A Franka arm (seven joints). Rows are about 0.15 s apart.
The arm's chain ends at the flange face. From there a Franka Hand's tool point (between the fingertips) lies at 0.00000 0.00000 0.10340 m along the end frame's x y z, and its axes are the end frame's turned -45 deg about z.
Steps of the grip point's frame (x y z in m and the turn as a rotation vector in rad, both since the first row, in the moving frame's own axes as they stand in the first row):
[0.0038 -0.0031 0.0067 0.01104 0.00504 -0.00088]
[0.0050 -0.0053 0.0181 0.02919 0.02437 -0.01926]
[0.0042 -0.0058 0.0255 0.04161 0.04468 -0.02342]
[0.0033 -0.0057 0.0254 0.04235 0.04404 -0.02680]
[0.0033 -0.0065 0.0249 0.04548 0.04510 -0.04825]
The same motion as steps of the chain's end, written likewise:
[0.0009 -0.0037 0.0067 0.01137 -0.00424 -0.00088]
[0.0002 -0.0034 0.0182 0.03787 -0.00341 -0.01926]
[-0.0013 -0.0008 0.0257 0.06102 0.00217 -0.02342]
[-0.0017 -0.0001 0.0256 0.06109 0.00120 -0.02680]
[-0.0021 -0.0003 0.0251 0.06405 -0.00027 -0.04825]

